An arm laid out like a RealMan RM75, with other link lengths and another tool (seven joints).
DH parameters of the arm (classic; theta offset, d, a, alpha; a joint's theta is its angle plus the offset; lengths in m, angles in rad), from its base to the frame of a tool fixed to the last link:
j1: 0 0.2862 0 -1.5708
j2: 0 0 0 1.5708
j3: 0 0.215 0 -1.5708
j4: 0 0 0 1.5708
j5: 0 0.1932 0 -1.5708
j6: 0 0 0 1.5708
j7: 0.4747 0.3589 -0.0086 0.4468
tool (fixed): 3.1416 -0.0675 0 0
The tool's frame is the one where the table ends.
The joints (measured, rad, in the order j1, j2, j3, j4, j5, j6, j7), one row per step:
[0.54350 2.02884 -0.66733 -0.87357 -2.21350 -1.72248 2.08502]
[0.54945 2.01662 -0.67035 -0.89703 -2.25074 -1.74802 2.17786]
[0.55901 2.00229 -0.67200 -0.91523 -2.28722 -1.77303 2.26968]
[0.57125 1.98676 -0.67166 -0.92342 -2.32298 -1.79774 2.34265]
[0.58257 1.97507 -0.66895 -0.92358 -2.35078 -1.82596 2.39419]
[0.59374 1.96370 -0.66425 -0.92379 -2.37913 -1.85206 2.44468]
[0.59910 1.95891 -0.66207 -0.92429 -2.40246 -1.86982 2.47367]
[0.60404 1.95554 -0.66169 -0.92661 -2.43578 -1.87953 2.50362]
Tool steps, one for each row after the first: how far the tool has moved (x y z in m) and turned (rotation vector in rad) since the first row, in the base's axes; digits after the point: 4 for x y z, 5 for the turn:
[0.0078 -0.0021 0.0026 -0.03934 -0.02501 -0.07120]
[0.0154 -0.0035 0.0059 -0.07477 -0.05040 -0.14457]
[0.0225 -0.0055 0.0089 -0.10714 -0.07596 -0.20605]
[0.0265 -0.0099 0.0106 -0.14081 -0.09093 -0.25105]
[0.0308 -0.0136 0.0129 -0.16987 -0.10663 -0.29803]
[0.0348 -0.0176 0.0133 -0.19175 -0.12076 -0.32859]
[0.0422 -0.0207 0.0132 -0.20848 -0.14648 -0.36499]

